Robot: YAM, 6 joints.
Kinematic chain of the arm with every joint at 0, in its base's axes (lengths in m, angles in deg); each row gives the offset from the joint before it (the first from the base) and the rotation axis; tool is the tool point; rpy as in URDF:
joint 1: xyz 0 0 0.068 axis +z
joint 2: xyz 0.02 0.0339 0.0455 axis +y
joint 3: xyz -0.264 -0.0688 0 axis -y
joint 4: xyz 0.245 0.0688 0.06 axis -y
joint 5: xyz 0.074 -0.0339 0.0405 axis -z
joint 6: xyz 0.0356 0 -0.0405 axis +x
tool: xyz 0 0 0 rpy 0 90 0
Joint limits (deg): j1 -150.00..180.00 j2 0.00..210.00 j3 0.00..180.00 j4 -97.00..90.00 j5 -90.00..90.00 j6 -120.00..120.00
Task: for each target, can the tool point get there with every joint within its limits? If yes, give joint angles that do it. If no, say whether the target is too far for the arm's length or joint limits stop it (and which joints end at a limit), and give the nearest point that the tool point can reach.
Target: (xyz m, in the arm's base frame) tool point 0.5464 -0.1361 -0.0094
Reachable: yes | joints -10.53 183.39 163.39 -50.83 72.77 -70.14
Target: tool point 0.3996 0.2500 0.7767
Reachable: no: too far | nearest point 0.3155 0.1974 0.6309 | short by 0.176 m
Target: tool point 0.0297 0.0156 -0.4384
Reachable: no: joint limits stop it (at a limit: joint 2) | nearest point 0.0741 0.0389 -0.3405 | short by 0.110 m
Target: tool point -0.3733 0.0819 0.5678
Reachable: yes | joints -16.81 42.15 157.82 3.04 56.16 68.60
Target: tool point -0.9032 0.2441 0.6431
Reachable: no: too far | nearest point -0.5423 0.1466 0.4269 | short by 0.432 m
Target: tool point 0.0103 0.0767 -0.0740
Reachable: yes | joints 93.73 152.39 15.95 23.22 25.32 -54.44
